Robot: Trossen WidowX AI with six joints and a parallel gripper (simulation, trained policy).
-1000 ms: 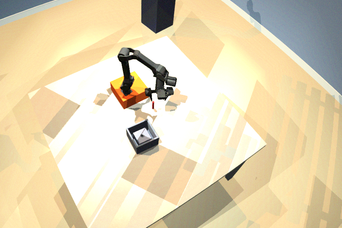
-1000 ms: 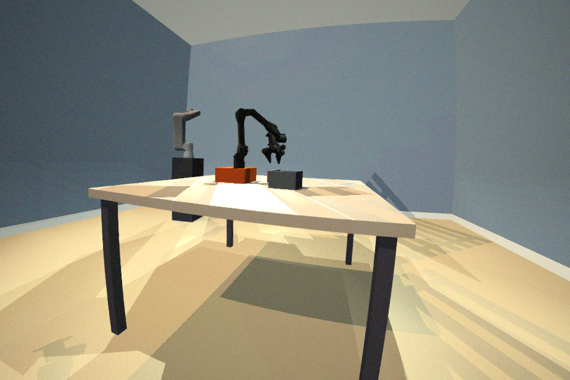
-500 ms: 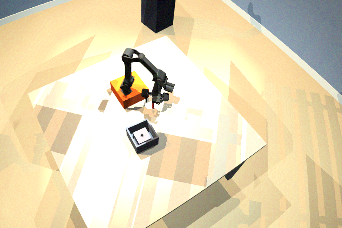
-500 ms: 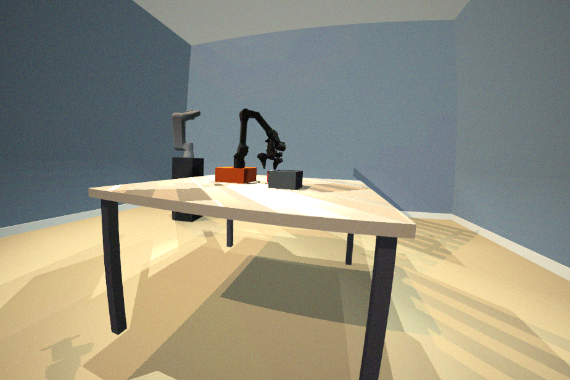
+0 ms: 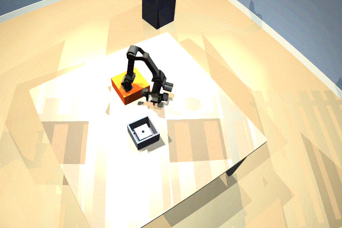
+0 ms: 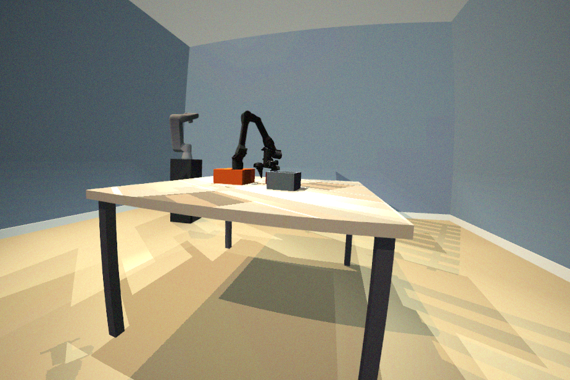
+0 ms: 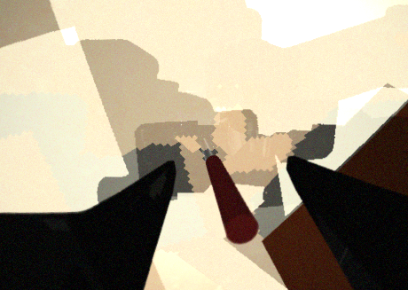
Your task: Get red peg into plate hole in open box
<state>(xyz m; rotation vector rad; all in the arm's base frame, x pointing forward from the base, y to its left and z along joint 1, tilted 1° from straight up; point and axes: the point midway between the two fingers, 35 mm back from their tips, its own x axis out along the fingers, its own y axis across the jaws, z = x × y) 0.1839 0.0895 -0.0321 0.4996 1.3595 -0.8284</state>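
Right now my gripper tip is 1 cm to the right of the red peg and 1 cm below it. The rest, counted from my gripper tip: grey box 15 cm ahead, 21 cm to the right, 1 cm below.
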